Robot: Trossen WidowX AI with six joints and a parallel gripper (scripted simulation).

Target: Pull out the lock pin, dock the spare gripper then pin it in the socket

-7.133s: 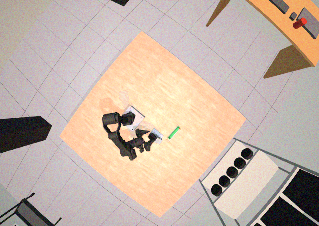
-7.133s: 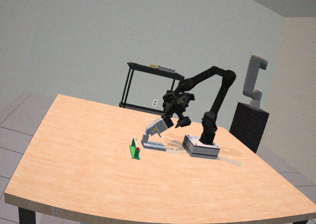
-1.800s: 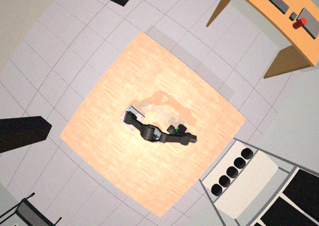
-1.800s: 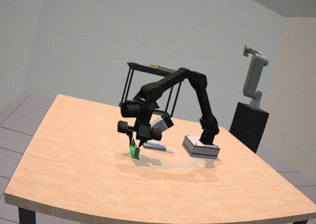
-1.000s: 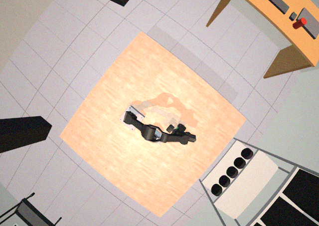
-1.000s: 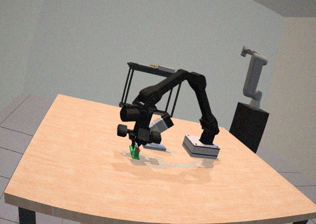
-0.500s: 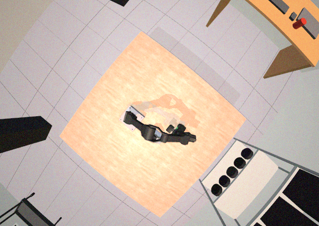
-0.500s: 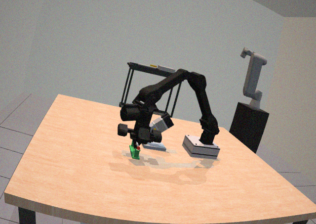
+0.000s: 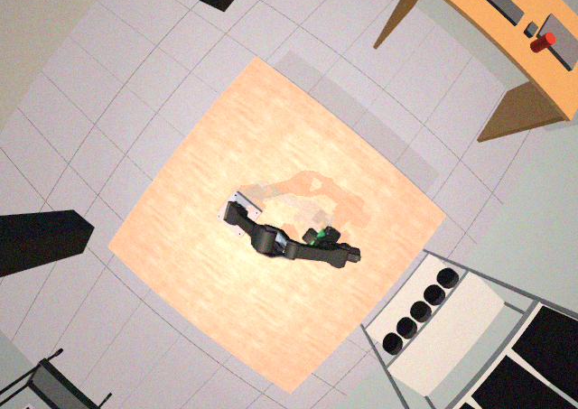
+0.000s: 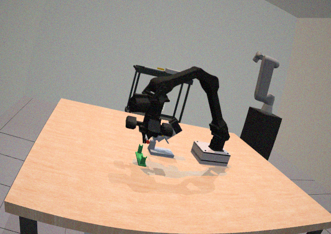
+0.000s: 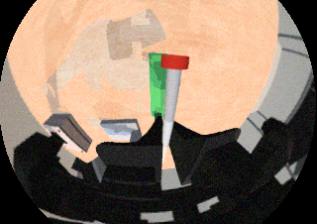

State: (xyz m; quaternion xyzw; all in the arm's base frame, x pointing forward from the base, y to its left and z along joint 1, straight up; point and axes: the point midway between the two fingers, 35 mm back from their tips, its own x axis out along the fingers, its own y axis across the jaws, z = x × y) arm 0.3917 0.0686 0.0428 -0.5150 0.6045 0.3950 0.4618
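Now: the green cradle 10 mm to the left of my gripper tip and 50 mm below it. Round my gripper tip: grey mount: 100 mm behind, 90 mm to the right, 20 mm below; then spare gripper: 130 mm behind, 90 mm to the right, 40 mm above.
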